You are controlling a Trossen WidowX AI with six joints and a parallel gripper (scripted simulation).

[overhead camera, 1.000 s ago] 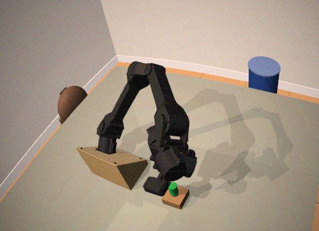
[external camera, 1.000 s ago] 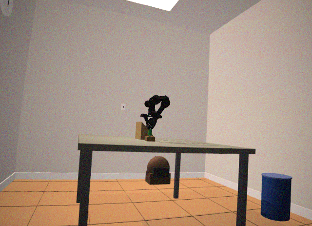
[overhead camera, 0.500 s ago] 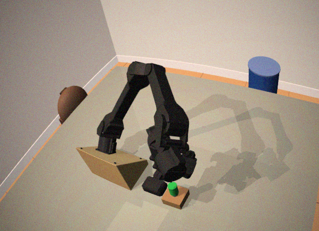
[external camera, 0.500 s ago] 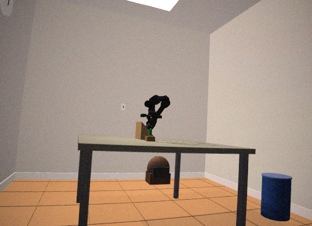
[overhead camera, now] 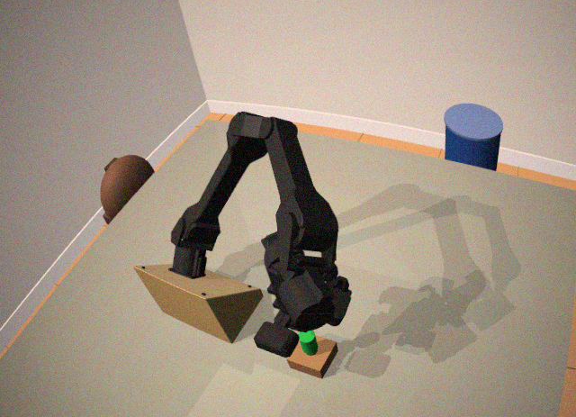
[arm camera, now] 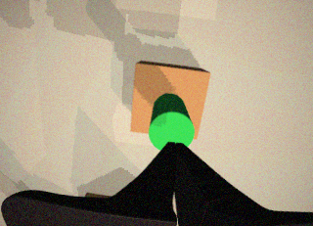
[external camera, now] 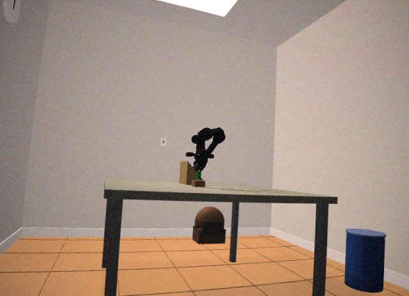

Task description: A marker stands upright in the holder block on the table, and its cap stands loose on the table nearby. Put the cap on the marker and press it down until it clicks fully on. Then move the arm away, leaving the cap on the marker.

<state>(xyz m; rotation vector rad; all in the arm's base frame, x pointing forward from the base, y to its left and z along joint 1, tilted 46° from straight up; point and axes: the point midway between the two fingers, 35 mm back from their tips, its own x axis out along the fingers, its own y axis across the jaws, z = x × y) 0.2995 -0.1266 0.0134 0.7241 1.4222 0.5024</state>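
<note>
Now: the green cap 4 cm below my gripper tip. Also, from my gripper tip: holder block (11 cm below).
</note>
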